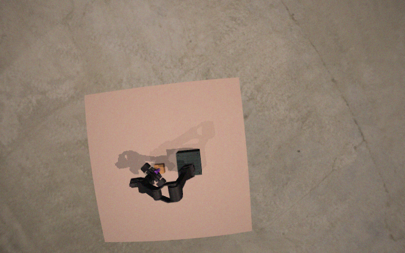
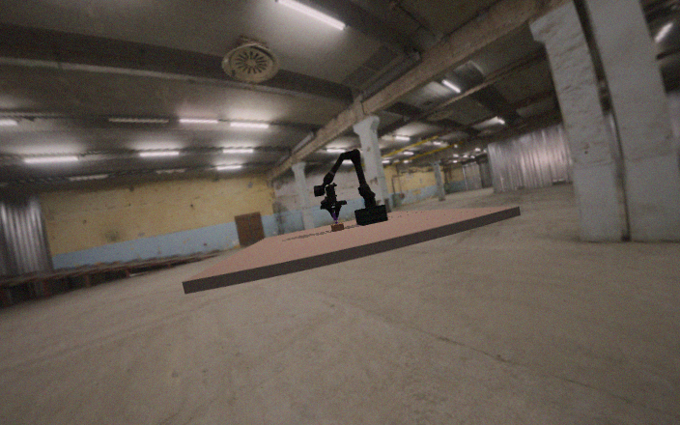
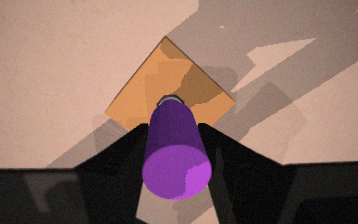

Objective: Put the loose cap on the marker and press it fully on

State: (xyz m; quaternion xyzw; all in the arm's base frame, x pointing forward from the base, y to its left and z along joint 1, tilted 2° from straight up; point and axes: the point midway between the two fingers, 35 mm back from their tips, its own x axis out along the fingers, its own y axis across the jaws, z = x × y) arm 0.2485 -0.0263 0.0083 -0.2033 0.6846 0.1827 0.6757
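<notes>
Now: gripper tip 1 cm below the purple cap. Also, from my gripper tip: holder block (6 cm below).
</notes>
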